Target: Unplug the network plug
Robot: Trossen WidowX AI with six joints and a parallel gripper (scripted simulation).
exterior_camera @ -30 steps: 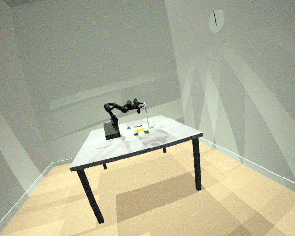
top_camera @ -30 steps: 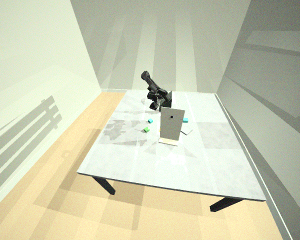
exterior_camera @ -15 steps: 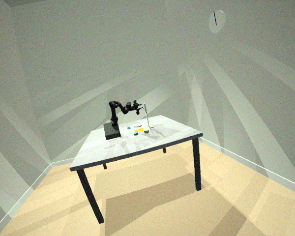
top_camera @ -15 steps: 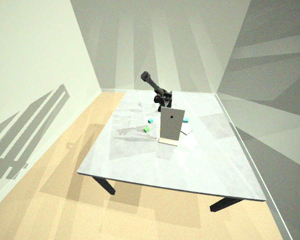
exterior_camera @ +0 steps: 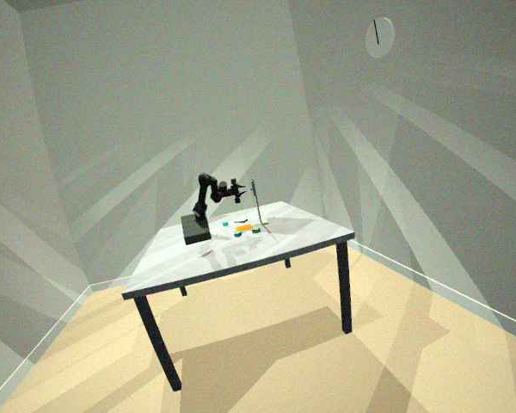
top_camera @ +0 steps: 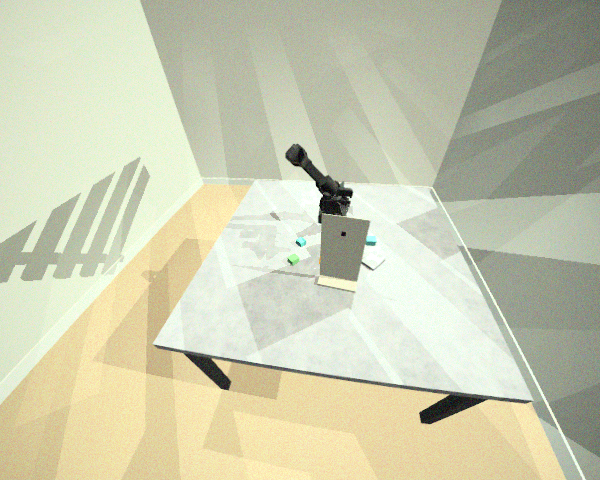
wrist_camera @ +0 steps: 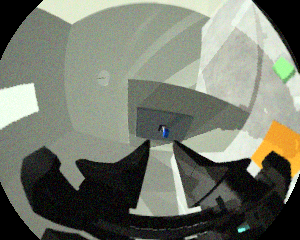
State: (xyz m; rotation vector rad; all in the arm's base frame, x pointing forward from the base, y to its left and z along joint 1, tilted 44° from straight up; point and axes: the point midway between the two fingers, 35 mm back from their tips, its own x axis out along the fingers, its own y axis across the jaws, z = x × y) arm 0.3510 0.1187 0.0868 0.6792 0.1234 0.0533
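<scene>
Now: the blue plug 50 mm ahead of my gripper tip, 10 mm to the left of it and 10 mm below it. From my gripper tip the other things lie so: orange marked square 290 mm below, 80 mm behind, 30 mm to the right; flat grey plate 280 mm below, 170 mm to the left, 70 mm behind; upright panel 120 mm below, 70 mm ahead.
</scene>
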